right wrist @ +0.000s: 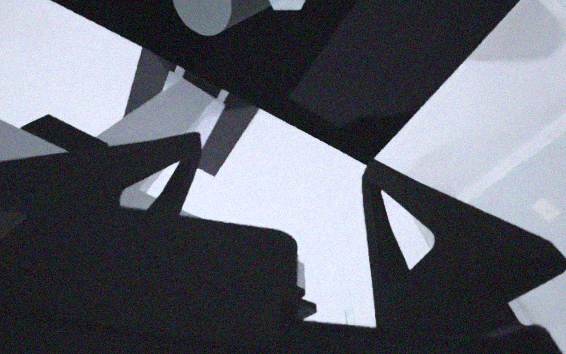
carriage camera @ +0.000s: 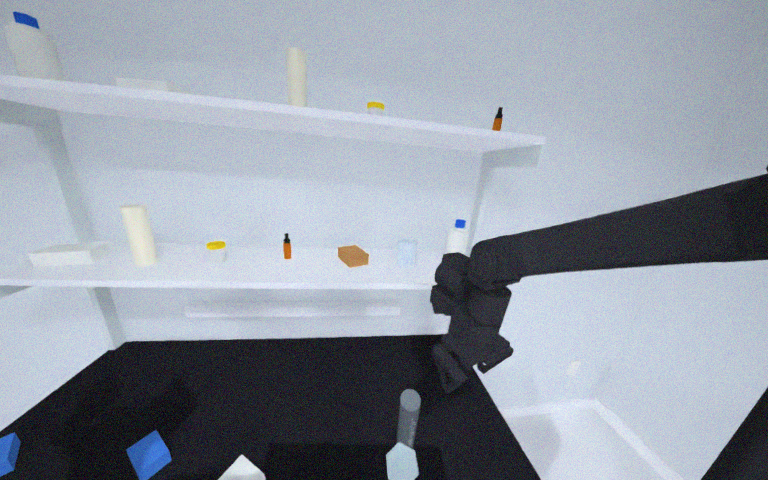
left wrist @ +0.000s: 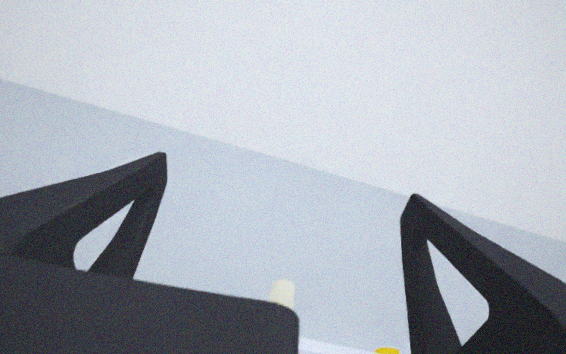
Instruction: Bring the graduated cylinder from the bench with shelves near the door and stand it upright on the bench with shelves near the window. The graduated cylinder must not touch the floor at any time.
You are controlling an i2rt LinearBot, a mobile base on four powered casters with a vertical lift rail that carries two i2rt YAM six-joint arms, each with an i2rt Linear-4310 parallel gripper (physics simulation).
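Frame: origin at the left arm's base, x ahead, y left, z up, level; metres.
Seen in the pictures: left gripper, between the fingertips: [left wrist: 288, 186]; right gripper, between the fingertips: [right wrist: 284, 155] [carriage camera: 463, 380].
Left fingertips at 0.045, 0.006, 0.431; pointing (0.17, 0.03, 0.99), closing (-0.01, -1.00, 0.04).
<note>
Pixels of each thing's top centre, then the offset from my left fingertips to it, as dx, dy, dz. "pt": a spot on its surface instead. Level surfaces: height alone.
- graduated cylinder, centre of its top: [carriage camera: 414, 385] +0.266, -0.436, -0.453
- black bench top, height of its surface: dz -0.794
- upper shelf, height of its surface: dz +0.101
- cream cylinder, a spot on its surface: [carriage camera: 296, 78] pt +0.637, -0.077, +0.224
- brown block, a spot on its surface: [carriage camera: 353, 255] pt +0.625, -0.261, -0.297
- blue-capped bottle, a spot on its surface: [carriage camera: 457, 240] pt +0.664, -0.634, -0.228
- blue block, centre of its top: [carriage camera: 147, 450] +0.296, +0.231, -0.754
- white piece, a spot on its surface: [carriage camera: 241, 470] pt +0.252, -0.040, -0.736
The graduated cylinder [carriage camera: 408, 421] [right wrist: 205, 12] is a grey see-through tube in front of a black bench top [carriage camera: 271, 373], at the lower middle in the carriage camera. Its round end is up in the picture; a pale hexagonal piece [carriage camera: 402, 461] covers its lower end. I cannot tell whether it stands or leans. My right gripper [carriage camera: 467, 378] [right wrist: 284, 155] is open and empty, above and to the right of the tube in the carriage camera, apart from it. My left gripper [left wrist: 288, 186] is open, with wall behind its fingers. Which bench this is cannot be told.
The upper shelf [carriage camera: 254, 110] holds a cream cylinder [carriage camera: 296, 78] and bottles. The lower shelf [carriage camera: 186, 277] holds a brown block [carriage camera: 353, 255], a blue-capped bottle [carriage camera: 457, 240] and jars. A blue block [carriage camera: 148, 454] and white piece [carriage camera: 241, 470] are low in the carriage camera.
</note>
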